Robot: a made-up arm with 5 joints. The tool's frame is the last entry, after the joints.
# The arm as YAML. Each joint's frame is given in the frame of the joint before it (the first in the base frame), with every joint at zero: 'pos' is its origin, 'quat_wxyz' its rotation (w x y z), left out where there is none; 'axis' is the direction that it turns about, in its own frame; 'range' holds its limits. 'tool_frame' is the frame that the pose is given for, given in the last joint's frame.
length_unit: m
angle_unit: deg
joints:
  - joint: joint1
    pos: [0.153, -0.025, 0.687]
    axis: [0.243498, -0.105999, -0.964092]
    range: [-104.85, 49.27]
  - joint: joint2
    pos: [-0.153, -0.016, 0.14]
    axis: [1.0, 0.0, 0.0]
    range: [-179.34, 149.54]
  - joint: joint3
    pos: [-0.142, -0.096, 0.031]
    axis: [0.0, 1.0, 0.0]
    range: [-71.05, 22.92]
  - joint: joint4
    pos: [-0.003, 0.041, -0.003]
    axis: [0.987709, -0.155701, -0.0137]
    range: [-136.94, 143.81]
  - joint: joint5
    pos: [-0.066, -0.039, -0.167]
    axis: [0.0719, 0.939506, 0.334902]
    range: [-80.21, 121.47]
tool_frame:
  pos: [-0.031, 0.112, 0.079]
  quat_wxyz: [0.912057, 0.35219, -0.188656, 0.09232]
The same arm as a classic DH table. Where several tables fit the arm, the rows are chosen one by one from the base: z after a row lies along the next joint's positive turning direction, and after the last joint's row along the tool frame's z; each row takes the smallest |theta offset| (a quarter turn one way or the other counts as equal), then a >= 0, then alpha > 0; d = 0 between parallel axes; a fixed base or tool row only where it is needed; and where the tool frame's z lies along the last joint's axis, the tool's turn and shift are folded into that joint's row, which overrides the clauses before.
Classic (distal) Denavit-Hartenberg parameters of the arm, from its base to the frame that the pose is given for. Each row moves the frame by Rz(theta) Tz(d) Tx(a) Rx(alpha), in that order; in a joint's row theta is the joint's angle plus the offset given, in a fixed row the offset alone. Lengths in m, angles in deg.
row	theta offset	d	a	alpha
base (fixed)	66.48	1.2325	0.0381	164.6
joint1	-24.3	0.4241	-0.0312	-75.91
joint2	-83.73	-0.2605	-0.031	-90
joint3	0.79	-0.0555	0.003	98.96
joint4	19.69	-0.068	0.1418	-94.58
joint5	76.27	0.049	0.0287	-115.36
tool (fixed)	-164.86	0.0515	0	0
Joint limits (deg, base to tool): -104.85..49.27 -179.34..149.54 -71.05..22.92 -136.94..143.81 -80.21..121.47

